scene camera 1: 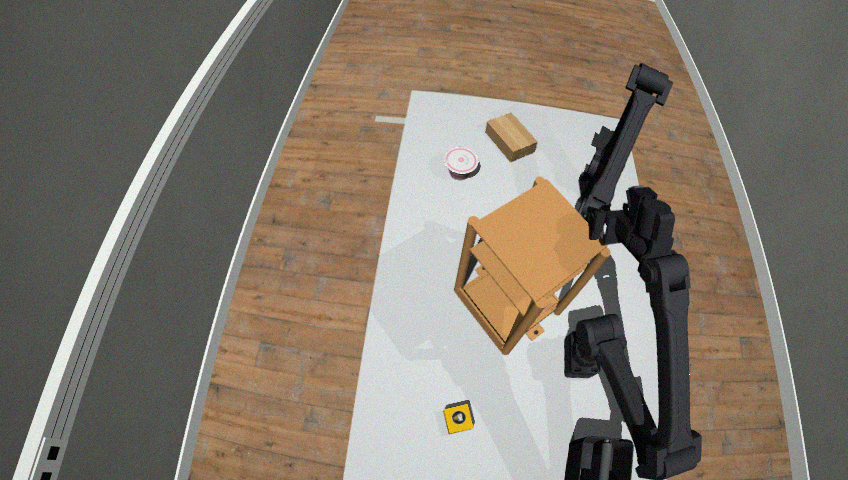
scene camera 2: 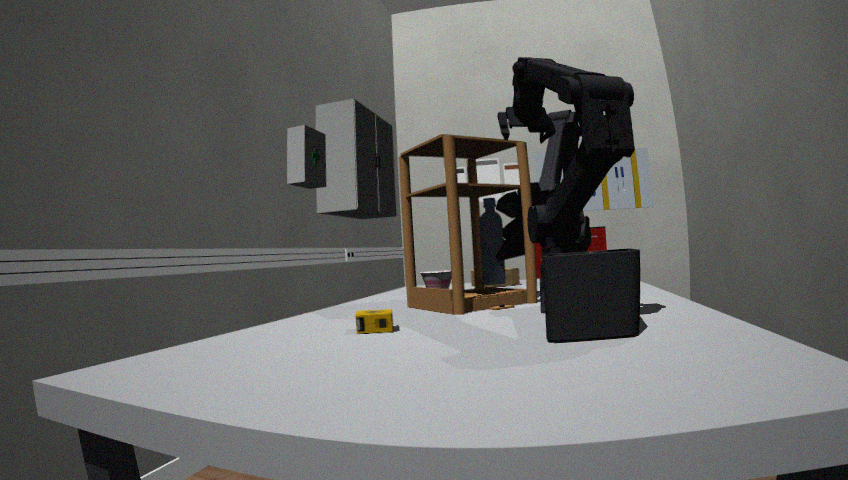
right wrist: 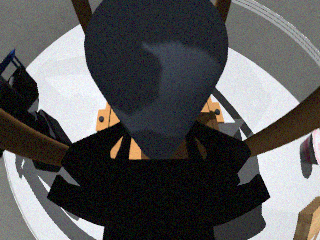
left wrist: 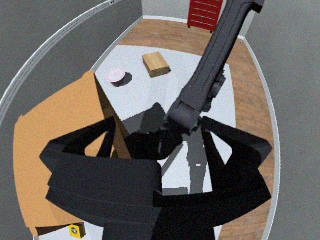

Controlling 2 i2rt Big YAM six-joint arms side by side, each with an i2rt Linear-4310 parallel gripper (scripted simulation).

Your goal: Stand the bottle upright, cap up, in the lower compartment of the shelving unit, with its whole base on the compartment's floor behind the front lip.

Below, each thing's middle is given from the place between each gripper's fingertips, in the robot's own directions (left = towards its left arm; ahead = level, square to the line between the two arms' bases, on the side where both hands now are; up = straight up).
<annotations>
My right gripper is now 80 mm below the wooden shelving unit (scene camera 1: 540,239), 50 mm to the right of it and 50 mm short of it. From my right hand the other things lie so: yellow box-shaped object (scene camera 2: 369,321): 420 mm to the left, 120 mm ahead, 90 mm below; wooden block (scene camera 1: 510,136): 560 mm to the right, 130 mm ahead, 80 mm below; white-and-pink lidded bowl (scene camera 1: 460,161): 370 mm to the right, 280 mm ahead, 70 mm below.
I see the wooden shelving unit 21 cm below my left hand (scene camera 2: 523,141), 14 cm ahead of it and 10 cm to the left of it. From my left hand the other things lie so: yellow box-shaped object 46 cm to the left, 39 cm below, 21 cm ahead; wooden block 51 cm to the right, 38 cm below, 23 cm ahead; white-and-pink lidded bowl 38 cm ahead, 36 cm below, 32 cm to the right.
</annotations>
